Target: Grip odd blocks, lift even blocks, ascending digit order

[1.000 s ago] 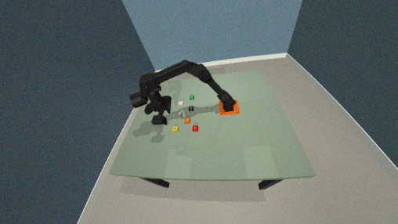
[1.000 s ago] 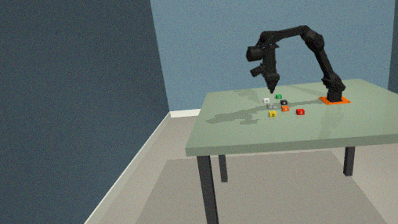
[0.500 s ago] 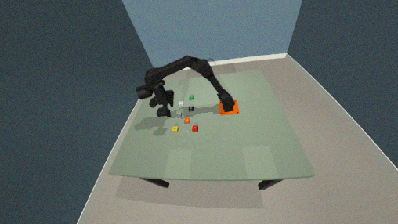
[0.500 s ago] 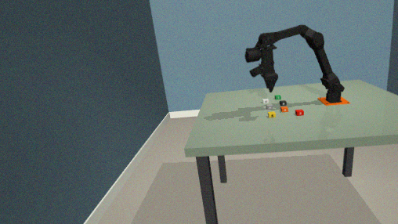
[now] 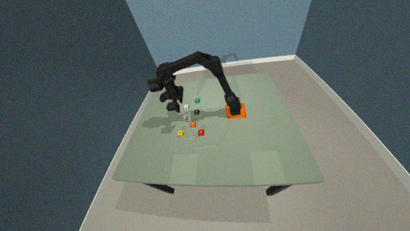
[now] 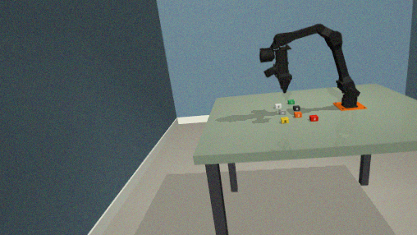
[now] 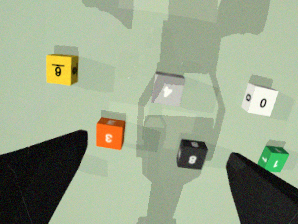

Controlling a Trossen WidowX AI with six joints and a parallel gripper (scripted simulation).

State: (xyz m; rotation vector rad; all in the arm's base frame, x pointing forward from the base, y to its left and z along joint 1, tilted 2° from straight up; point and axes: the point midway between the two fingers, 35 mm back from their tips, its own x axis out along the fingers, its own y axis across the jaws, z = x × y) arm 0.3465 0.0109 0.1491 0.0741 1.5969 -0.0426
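Right now my gripper tip is 10 mm short of the white block, 120 mm to the left of it and 110 mm above it. The rest, counted from my gripper tip: black block (80 mm behind, 50 mm to the right, 110 mm below); then orange block (60 mm behind, 60 mm to the left, 110 mm below); then grey block (10 mm ahead, 10 mm to the right, 110 mm below).
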